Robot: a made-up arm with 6 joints.
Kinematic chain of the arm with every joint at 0, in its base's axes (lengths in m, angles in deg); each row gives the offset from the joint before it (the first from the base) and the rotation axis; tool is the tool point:
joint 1: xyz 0 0 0.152 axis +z
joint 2: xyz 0 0 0 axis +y
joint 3: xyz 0 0 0.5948 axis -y
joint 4: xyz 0 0 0 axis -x
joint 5: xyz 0.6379 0 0 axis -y
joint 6: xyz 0 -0.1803 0 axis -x
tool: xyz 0 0 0
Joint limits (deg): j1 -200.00..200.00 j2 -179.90..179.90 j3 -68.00..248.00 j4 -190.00..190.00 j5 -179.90..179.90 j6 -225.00..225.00
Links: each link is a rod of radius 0.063 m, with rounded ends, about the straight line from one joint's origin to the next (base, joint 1, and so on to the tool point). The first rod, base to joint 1, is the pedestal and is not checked.
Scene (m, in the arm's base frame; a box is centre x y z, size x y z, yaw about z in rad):
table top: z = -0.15
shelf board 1: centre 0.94 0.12 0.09 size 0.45 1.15 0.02 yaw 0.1
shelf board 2: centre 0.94 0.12 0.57 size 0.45 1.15 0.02 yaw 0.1
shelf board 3: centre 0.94 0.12 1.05 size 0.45 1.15 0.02 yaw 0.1
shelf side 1: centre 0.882 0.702 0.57 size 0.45 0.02 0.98 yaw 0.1
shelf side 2: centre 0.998 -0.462 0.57 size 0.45 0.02 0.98 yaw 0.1
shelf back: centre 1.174 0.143 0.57 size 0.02 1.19 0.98 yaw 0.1
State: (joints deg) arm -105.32 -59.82 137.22 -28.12 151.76 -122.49
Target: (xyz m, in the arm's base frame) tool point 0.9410 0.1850 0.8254
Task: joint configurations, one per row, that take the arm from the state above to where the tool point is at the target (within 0.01 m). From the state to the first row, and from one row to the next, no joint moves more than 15 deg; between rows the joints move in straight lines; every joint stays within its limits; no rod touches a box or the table.
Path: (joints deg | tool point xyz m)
1: -112.15 -46.46 144.24 -30.89 153.86 -121.20 | 0.2621 1.0542 0.5343
2: -118.99 -33.09 151.25 -33.65 155.96 -119.91 | 0.3380 0.9198 0.7017
3: -125.82 -19.73 158.27 -36.42 158.06 -118.61 | 0.3708 0.7616 0.8411
4: -132.66 -6.36 165.28 -39.18 160.15 -117.32 | 0.3583 0.5951 0.9486
5: -139.49 7.00 172.30 -41.95 162.25 -116.03 | 0.3036 0.4358 1.0208
6: -146.33 20.37 179.32 -44.71 164.35 -114.74 | 0.2142 0.2967 1.0571
7: -158.63 18.67 183.72 -37.32 160.15 -117.32 | 0.3181 0.2784 0.9857
8: -170.93 16.97 188.12 -29.93 155.96 -119.91 | 0.4127 0.2241 0.9079
9: -183.23 15.26 192.52 -22.54 151.76 -122.49 | 0.4859 0.1394 0.8254
10: -181.87 3.15 179.42 -25.56 151.76 -122.49 | 0.6038 0.1430 0.8650
11: -180.51 -8.97 166.33 -28.58 151.76 -122.49 | 0.7228 0.1519 0.8778
12: -179.14 -21.09 153.23 -31.60 151.76 -122.49 | 0.8370 0.1661 0.8641
13: -177.78 -33.21 140.13 -34.62 151.76 -122.49 | 0.9410 0.1850 0.8254

